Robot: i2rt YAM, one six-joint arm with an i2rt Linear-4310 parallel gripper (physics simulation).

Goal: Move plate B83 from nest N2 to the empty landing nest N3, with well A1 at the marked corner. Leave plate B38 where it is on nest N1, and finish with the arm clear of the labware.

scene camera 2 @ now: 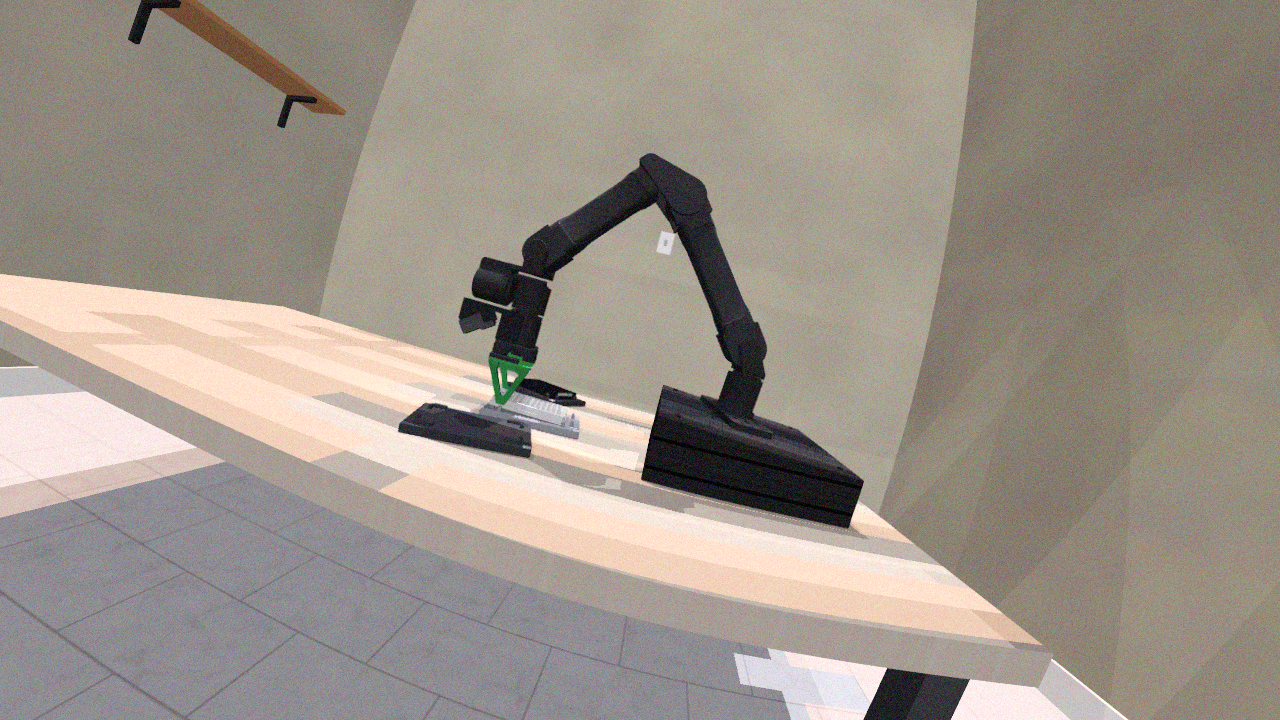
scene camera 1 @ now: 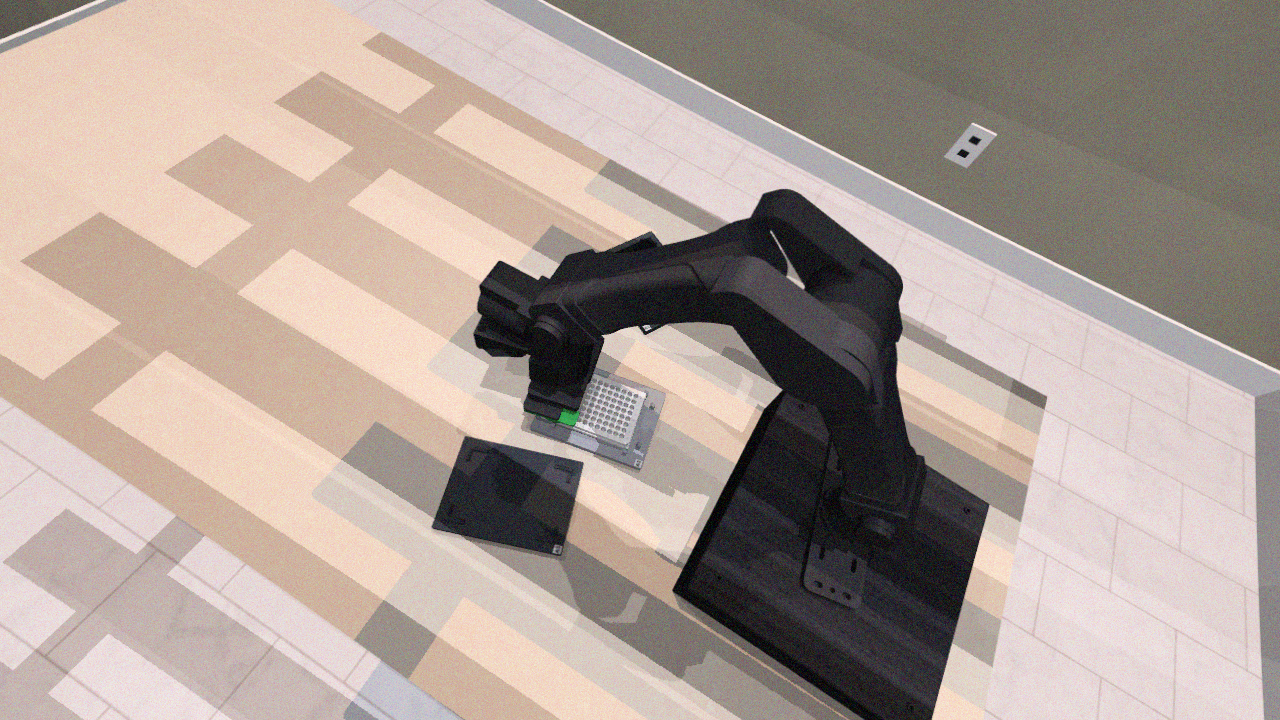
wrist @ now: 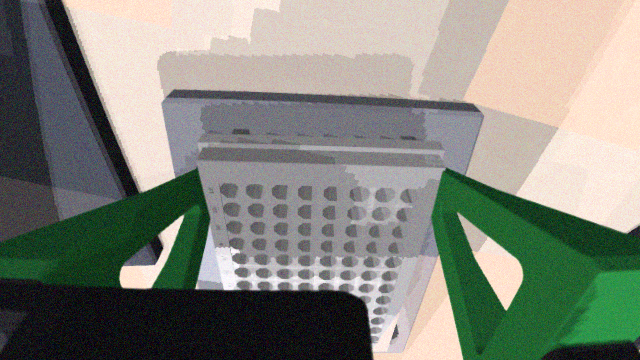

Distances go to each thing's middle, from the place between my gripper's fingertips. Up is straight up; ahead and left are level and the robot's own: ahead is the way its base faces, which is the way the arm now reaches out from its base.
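Labels:
The grey nest (scene camera 1: 634, 456) is 1 cm below my hand and 6 cm behind it.

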